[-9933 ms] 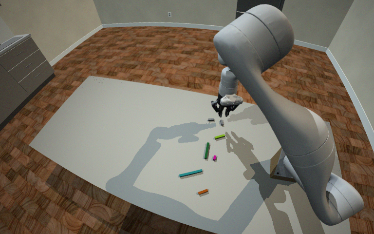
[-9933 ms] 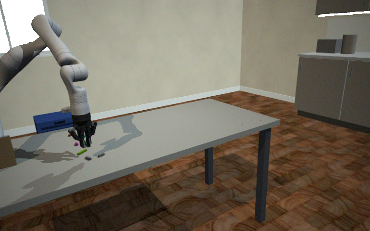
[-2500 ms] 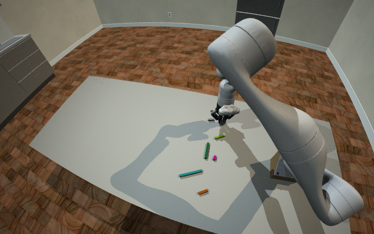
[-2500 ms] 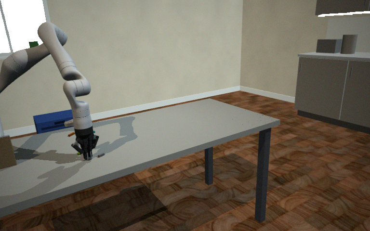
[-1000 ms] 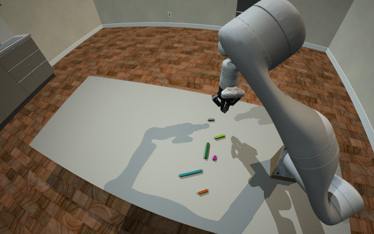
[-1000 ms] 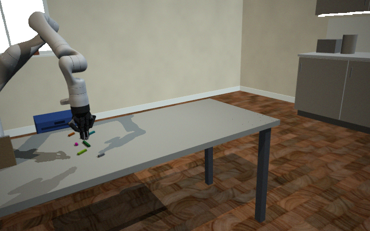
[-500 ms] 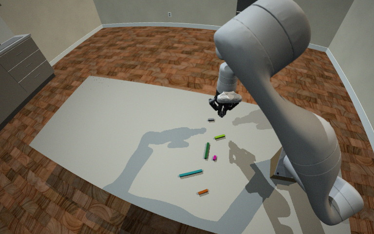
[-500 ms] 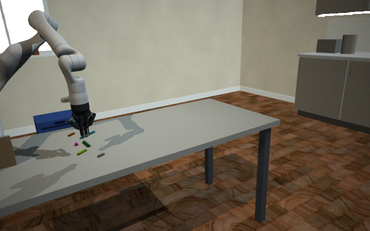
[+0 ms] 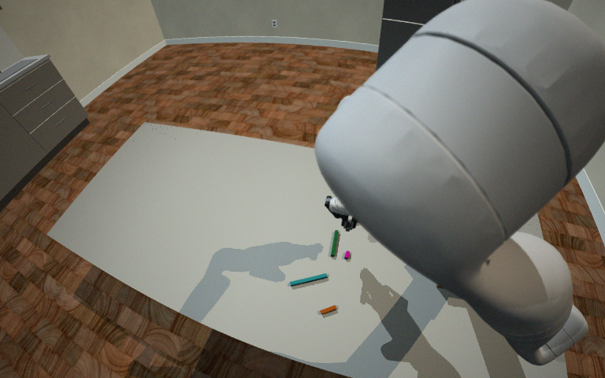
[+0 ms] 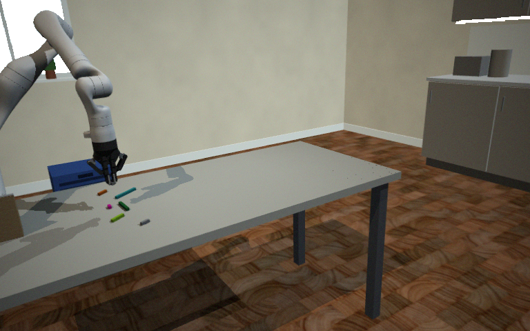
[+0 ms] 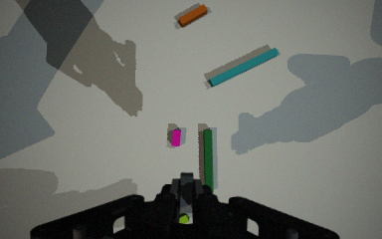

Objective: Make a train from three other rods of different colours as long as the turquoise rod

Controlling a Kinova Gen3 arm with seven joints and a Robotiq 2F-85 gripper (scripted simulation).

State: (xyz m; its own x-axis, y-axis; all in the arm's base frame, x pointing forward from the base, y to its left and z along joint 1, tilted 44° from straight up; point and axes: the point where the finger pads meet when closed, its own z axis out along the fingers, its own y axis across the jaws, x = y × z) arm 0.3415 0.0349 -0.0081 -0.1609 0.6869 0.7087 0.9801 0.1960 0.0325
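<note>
Now: the magenta rod 110 mm below my hand, 30 mm to the left of it and 20 mm behind it. The rest, counted from my hand: turquoise rod 140 mm to the left, 110 mm below, 50 mm ahead; lime rod 110 mm below, 80 mm to the right; green rod 110 mm below, 30 mm ahead, 10 mm to the left.
</note>
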